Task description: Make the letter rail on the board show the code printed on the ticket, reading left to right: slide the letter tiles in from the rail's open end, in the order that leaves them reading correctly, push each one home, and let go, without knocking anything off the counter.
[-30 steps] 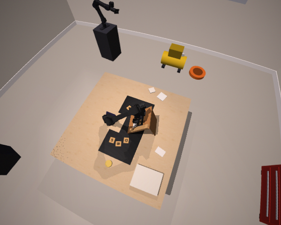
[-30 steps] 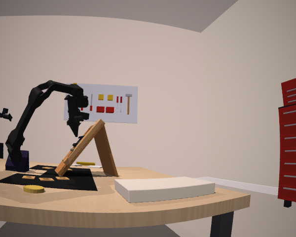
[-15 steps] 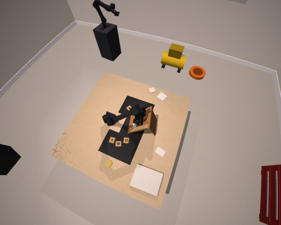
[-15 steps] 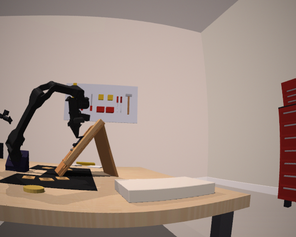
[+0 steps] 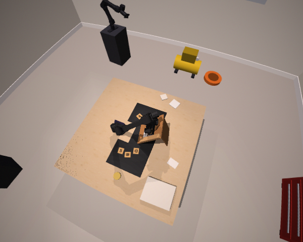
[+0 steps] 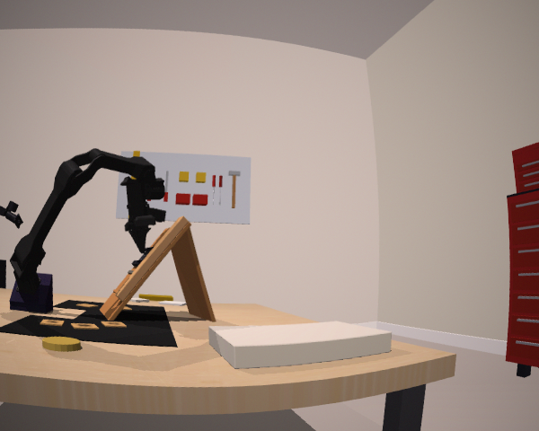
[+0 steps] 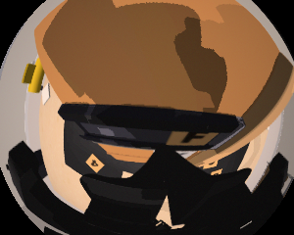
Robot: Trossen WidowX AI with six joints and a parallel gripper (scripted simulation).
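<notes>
Now: the white ticket 9 cm below my gripper tip, 5 cm to the right of it and 3 cm behind it. Also, from my gripper tip: black mat: 19 cm below, 14 cm behind, 9 cm to the right; white slab: 48 cm to the right, 34 cm ahead, 17 cm below.
</notes>
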